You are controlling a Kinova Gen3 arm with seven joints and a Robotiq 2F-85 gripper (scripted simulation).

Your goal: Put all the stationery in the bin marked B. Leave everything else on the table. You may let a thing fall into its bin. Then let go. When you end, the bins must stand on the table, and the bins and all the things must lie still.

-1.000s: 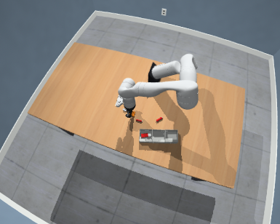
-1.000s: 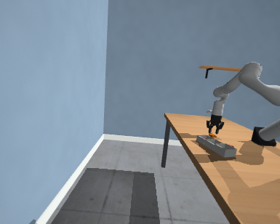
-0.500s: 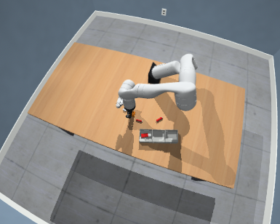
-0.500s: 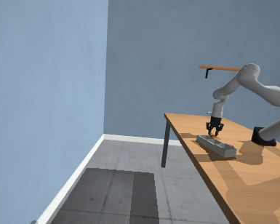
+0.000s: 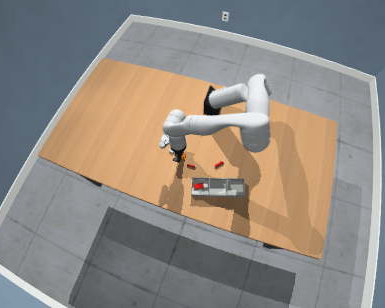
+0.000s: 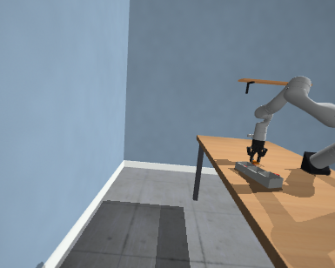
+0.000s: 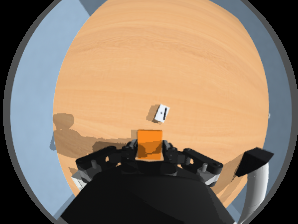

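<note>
The orange block is 2 cm below my hand. Round my hand: small pale piece (2 cm behind, 6 cm to the right, 1 cm below); red-and-white item (13 cm ahead, 14 cm to the left, 1 cm below); grey bin row (13 cm ahead, 22 cm to the left).
</note>
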